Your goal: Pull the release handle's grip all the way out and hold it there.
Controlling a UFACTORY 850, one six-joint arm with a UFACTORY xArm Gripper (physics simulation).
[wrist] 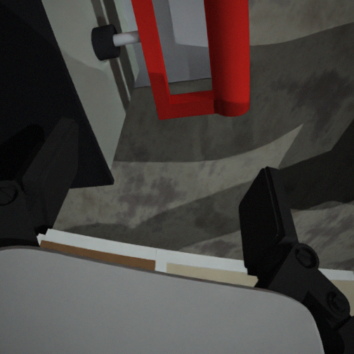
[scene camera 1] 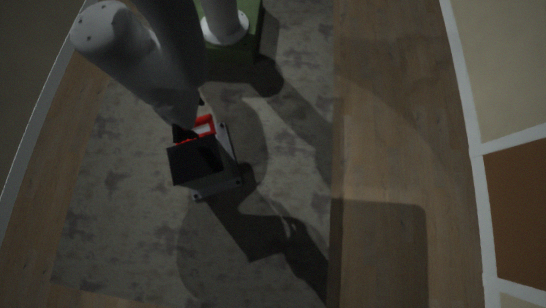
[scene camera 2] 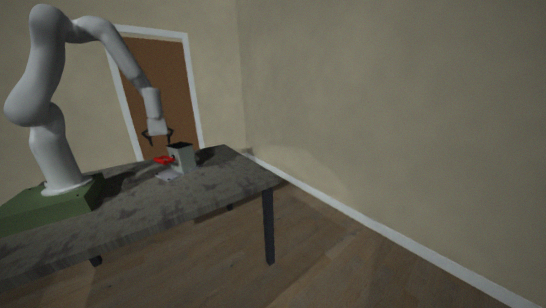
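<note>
The release handle is a red rectangular frame with a thick round grip bar [scene camera 1: 203, 119] [scene camera 2: 163, 160] [wrist: 230, 55]. A short pale rod [wrist: 126, 38] joins it to a black collar [wrist: 105, 42] on the side of a pale box with a dark top [scene camera 1: 192, 160] [scene camera 2: 184, 157] [wrist: 40, 75]. A stretch of rod shows between collar and frame. My gripper [scene camera 1: 192, 116] [scene camera 2: 160, 143] [wrist: 166, 165] is wide open and empty, above the handle and box. In the wrist view the handle is beyond the fingertips, with one finger over the box side and the other on the grip-bar side. The arm partly hides the handle in scene camera 1.
The box stands on a grey base plate [scene camera 1: 217, 189] [scene camera 2: 167, 175] with dark bolts, on the mottled grey table [scene camera 1: 125, 215] [scene camera 2: 215, 180]. The arm's green base block [scene camera 1: 230, 57] [scene camera 2: 50, 205] is at one end of the table. A brown door [scene camera 2: 160, 75] and walls stand behind.
</note>
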